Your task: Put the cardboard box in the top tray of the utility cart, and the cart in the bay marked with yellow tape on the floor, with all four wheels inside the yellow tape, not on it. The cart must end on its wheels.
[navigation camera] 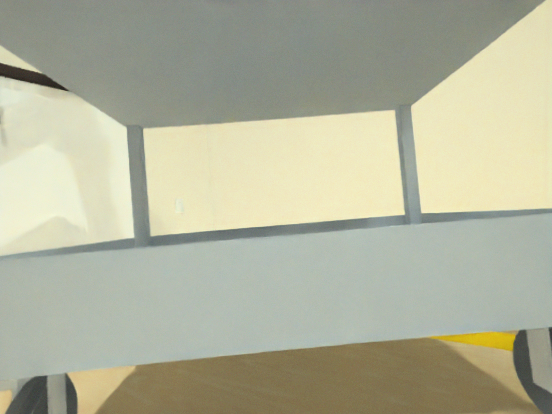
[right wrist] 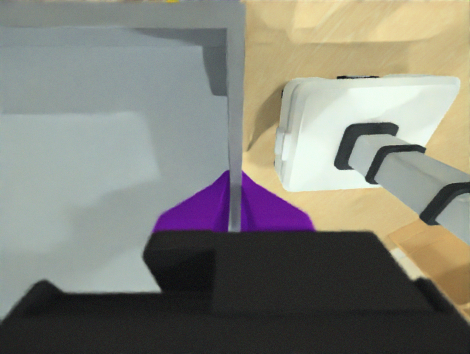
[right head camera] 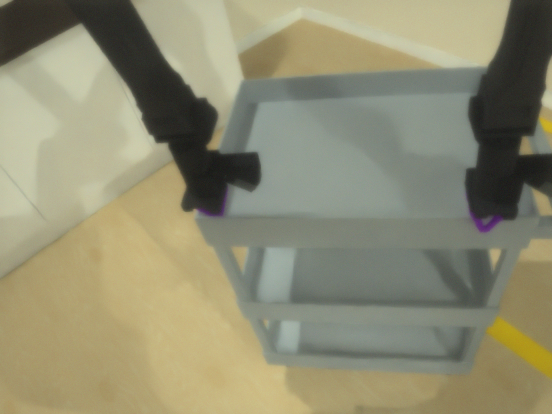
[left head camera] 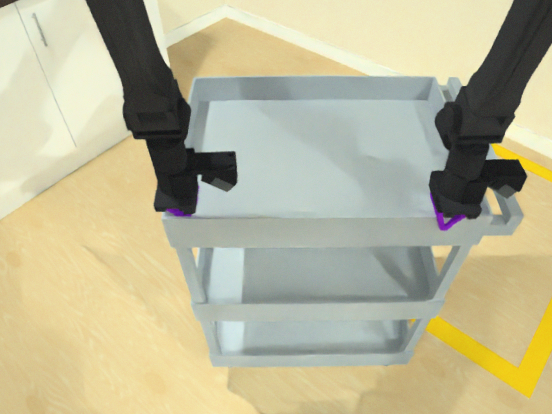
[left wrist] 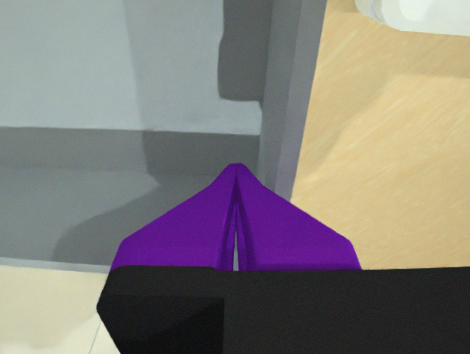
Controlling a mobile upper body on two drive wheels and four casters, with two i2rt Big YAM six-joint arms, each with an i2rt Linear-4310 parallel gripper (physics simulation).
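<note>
The grey three-tier utility cart (left head camera: 320,232) (right head camera: 370,232) (left wrist: 287,125) (right wrist: 235,100) (navigation camera: 275,295) stands upright in front of me. No box shows in the visible part of its top tray. My left gripper (left head camera: 179,212) (right head camera: 212,212) (left wrist: 236,176) is shut with nothing between its fingers, inside the tray's near left corner. My right gripper (left head camera: 444,227) (right head camera: 484,230) (right wrist: 234,177) is shut on the near rim toward the right end. Yellow tape (left head camera: 475,349) (right head camera: 520,344) (navigation camera: 480,340) lies on the floor, mostly right of the cart. A tan, cardboard-like surface (right wrist: 435,255) shows at lower right in the right wrist view.
White cabinets (left head camera: 45,115) (right head camera: 65,125) stand at the left. Walls meet behind the cart. Two cart wheels (navigation camera: 62,395) (navigation camera: 522,367) show partly in the navigation camera. My white base (right wrist: 320,150) is close to the cart's near side. The cart's handle (left head camera: 512,215) sticks out at the right.
</note>
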